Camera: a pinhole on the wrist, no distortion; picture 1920 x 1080 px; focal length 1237.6 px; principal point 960.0 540.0 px. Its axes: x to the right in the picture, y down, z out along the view. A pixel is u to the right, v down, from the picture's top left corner.
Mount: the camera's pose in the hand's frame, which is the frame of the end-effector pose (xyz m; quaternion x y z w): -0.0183 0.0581 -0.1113 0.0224 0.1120 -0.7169 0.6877
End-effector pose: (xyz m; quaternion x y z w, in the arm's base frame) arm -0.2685 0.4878 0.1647 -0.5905 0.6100 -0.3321 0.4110
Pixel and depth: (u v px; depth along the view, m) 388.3 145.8 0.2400
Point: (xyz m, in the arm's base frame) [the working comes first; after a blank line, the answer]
In the camera's frame: -0.1109 -0.0764 0.2400

-0.1889 0.5687 -0.0061
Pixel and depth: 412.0 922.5 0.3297
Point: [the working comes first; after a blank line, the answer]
In the camera's frame: -0.1460 0.1019 0.3297

-0.1245 0.3871 -0.0688
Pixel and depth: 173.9 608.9 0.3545
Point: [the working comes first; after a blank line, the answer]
In the camera's frame: -0.2252 0.0197 0.3545

-0.1165 0.4709 -0.1497
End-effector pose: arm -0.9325 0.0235 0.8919 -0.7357 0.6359 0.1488 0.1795
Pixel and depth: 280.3 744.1 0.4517
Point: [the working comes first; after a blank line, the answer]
In the camera's frame: -0.2481 0.0745 0.4517

-1.1214 0.0528 0.4952
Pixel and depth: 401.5 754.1 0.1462
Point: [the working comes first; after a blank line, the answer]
In the camera's frame: -0.0660 0.0253 0.1462

-1.0211 0.0050 0.8366
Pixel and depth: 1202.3 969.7 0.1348
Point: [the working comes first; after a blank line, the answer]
In the camera's frame: 0.0264 0.0468 0.1348

-0.9311 -0.0111 0.8642
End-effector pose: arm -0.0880 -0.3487 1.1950 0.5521 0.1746 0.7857 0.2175
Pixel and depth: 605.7 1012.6 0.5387
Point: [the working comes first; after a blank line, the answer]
In the camera's frame: -0.1542 0.2057 0.5387

0.2123 -0.2805 1.5888
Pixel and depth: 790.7 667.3 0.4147
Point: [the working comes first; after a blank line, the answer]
In the camera's frame: -0.0567 0.0427 0.4147

0.1649 -0.3250 1.3715
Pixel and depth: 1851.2 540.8 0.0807
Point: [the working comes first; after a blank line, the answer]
In the camera's frame: 0.0581 0.0001 0.0807

-0.1235 -0.3442 1.1642
